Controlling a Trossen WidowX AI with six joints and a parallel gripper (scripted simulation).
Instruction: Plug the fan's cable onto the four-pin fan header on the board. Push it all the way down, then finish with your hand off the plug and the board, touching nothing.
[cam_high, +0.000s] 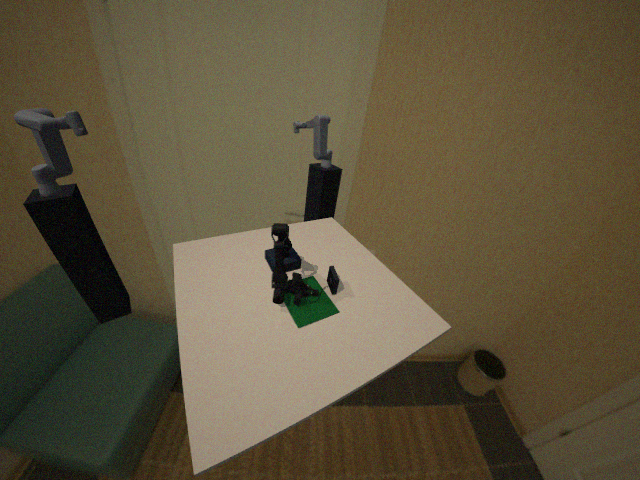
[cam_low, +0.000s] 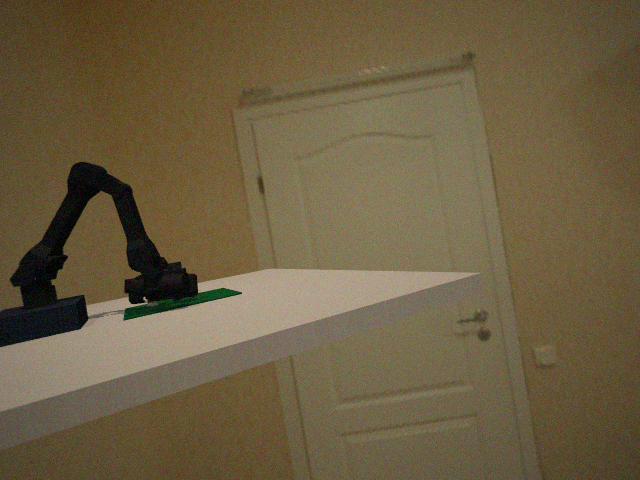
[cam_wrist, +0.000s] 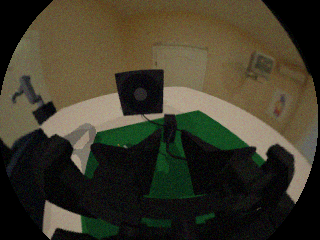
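My gripper tip is now 2 cm to the right of the dark fan plug, 1 cm short of it and 1 cm above it. From my gripper tip the other things lie so: green board 5 cm below, 4 cm to the right; pale fan header 7 cm behind, 3 cm below, 1 cm to the left; black fan 13 cm to the left, 3 cm above.
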